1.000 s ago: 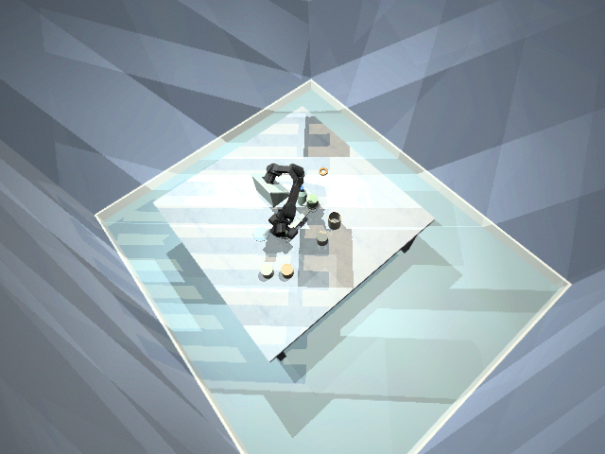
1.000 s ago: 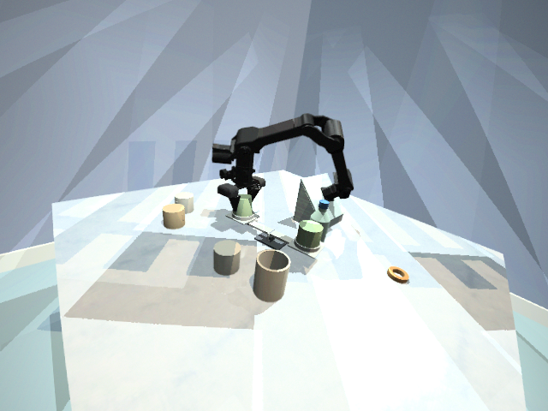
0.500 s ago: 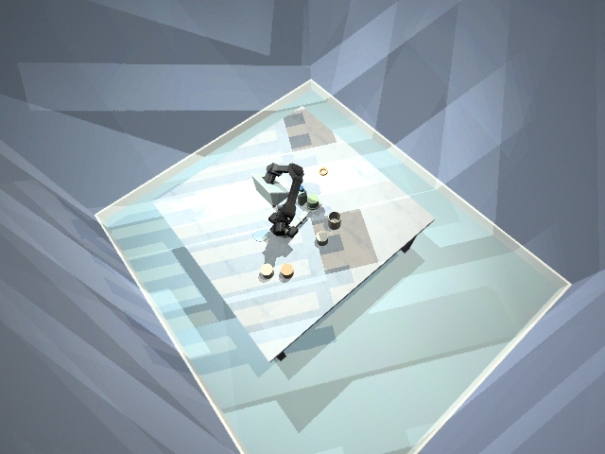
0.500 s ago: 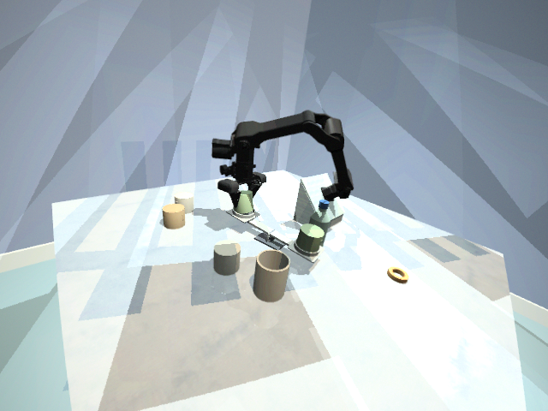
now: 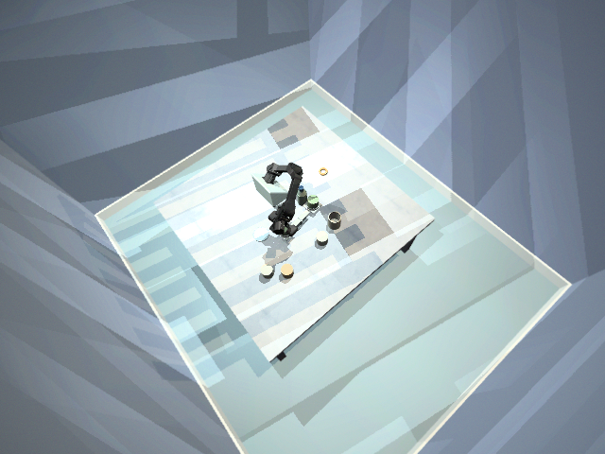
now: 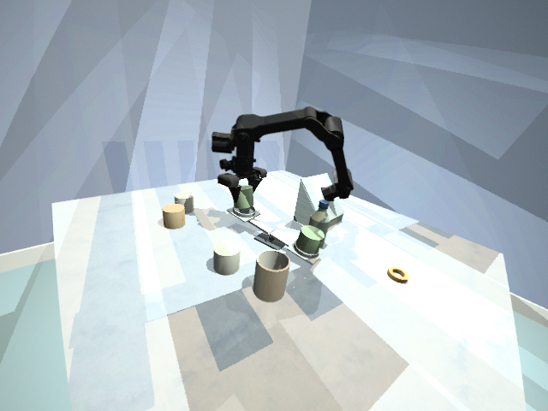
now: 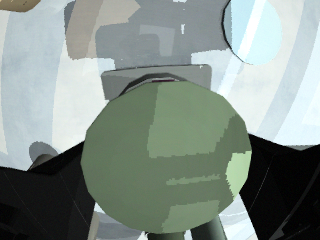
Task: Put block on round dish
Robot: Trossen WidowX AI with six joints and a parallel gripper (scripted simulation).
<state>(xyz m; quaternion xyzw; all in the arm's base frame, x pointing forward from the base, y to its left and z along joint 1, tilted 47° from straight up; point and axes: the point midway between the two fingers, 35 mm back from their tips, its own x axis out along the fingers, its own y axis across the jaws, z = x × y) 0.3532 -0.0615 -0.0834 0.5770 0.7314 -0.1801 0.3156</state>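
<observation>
Right now my gripper tip is 1 cm to the right of the grey block and 3 cm above it. From my gripper tip the other things lie so: pale blue round dish 11 cm behind, 12 cm to the right, 11 cm below; tan cylinder 19 cm ahead, 11 cm to the right, 7 cm below; blue-capped bottle 15 cm behind, 23 cm to the left.
</observation>
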